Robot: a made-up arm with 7 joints.
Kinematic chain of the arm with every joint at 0, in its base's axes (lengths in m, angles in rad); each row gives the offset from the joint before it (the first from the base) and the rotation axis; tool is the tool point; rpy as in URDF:
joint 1: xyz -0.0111 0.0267 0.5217 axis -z
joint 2: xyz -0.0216 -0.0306 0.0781 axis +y
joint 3: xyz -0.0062 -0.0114 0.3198 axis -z
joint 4: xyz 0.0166 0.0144 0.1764 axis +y
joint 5: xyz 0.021 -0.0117 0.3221 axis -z
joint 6: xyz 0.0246 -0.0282 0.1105 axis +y
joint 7: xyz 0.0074 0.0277 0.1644 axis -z
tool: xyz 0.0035 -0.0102 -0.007 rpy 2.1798 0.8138 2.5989
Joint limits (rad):
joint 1: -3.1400..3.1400
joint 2: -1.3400..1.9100
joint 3: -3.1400..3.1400
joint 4: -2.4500..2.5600
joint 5: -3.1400..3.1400
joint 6: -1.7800..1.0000
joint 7: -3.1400..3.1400
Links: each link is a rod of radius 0.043 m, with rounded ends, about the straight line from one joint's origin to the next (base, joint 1, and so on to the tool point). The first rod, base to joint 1, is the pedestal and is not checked.
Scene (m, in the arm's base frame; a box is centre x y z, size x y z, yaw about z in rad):
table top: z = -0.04
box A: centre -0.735 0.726 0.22 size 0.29 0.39 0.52 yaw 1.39
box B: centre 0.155 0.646 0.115 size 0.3 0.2 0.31 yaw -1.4
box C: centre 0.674 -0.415 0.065 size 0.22 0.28 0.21 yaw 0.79
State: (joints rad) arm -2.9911 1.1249 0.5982 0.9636 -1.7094 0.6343 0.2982
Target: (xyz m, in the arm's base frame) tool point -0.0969 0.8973 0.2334
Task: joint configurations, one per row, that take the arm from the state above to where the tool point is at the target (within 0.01 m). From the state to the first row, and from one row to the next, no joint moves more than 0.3 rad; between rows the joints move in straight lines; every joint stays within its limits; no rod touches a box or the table.
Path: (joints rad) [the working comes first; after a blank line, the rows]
Joints at the target: -2.1048 1.5516 0.8987 0.9624 -1.7015 0.4265 0.3113
Straight joint move there: touches box A.

1: -2.7805 1.0997 0.6169 0.9055 -1.7298 0.7409 0.5114
2: -2.5700 1.0744 0.6356 0.8473 -1.7502 0.8475 0.7246
3: -2.3594 1.0492 0.6544 0.7892 -1.7706 0.9542 0.9378
4: -2.2745 1.2166 0.7358 0.8469 -1.7476 0.7783 0.7290
5: -2.1897 1.3841 0.8172 0.9047 -1.7245 0.6024 0.5201
6: -2.1048 1.5516 0.8987 0.9624 -1.7015 0.4265 0.3113

